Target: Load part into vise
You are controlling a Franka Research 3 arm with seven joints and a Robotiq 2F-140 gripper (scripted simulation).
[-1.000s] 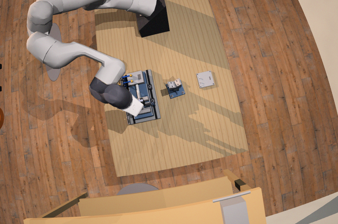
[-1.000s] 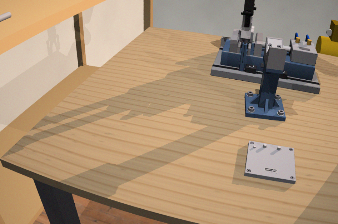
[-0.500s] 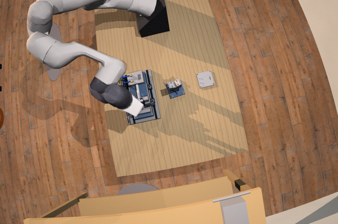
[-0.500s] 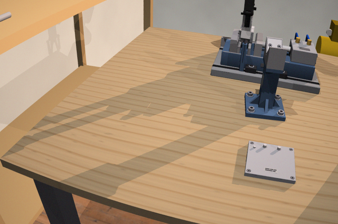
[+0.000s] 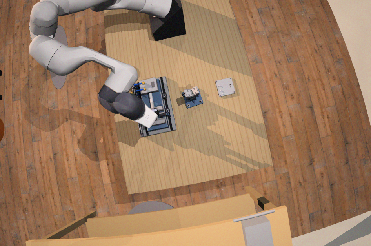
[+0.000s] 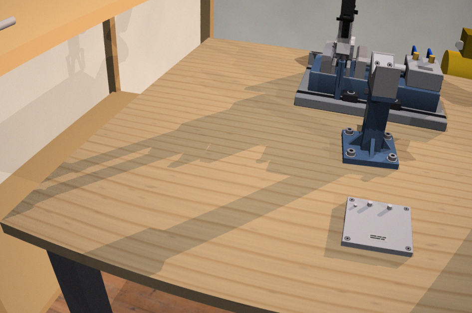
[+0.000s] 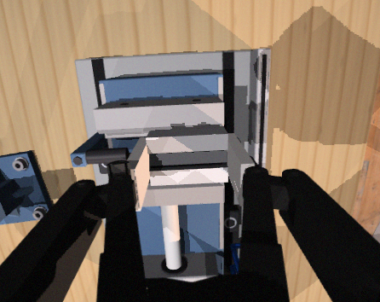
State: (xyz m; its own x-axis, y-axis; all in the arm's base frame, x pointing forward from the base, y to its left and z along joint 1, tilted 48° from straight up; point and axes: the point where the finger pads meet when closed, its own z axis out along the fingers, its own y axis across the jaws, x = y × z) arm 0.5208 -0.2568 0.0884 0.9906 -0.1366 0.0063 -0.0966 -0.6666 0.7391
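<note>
My gripper is now 2 cm above the part. From my hand the other things lie so: work stop 7 cm to the left, 3 cm below; moving jaw 5 cm below, 4 cm behind, 2 cm to the left; fixed jaw 5 cm below, 3 cm ahead, 2 cm to the left.
</note>
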